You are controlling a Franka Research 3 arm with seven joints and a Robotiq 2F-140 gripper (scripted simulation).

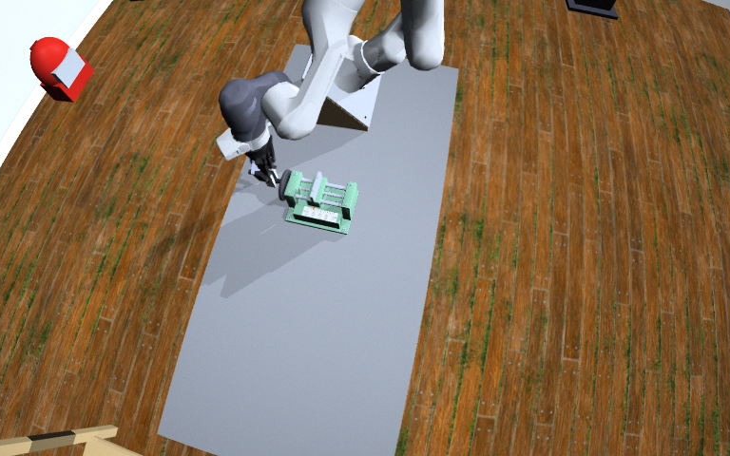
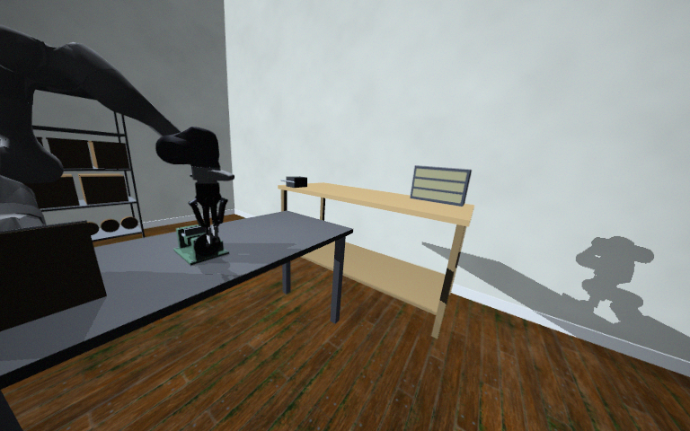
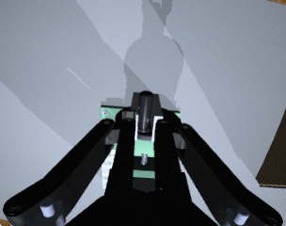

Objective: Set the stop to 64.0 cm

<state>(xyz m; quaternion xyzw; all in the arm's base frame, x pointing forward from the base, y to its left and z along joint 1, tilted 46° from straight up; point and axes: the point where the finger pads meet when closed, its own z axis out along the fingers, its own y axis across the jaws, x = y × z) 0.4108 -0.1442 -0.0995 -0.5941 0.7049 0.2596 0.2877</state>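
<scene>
The stop carriage is 130 mm to the left of my hand, 40 mm below it and 20 mm ahead of it. Round my hand: dark handwheel 30 mm below, 20 mm to the left.
</scene>
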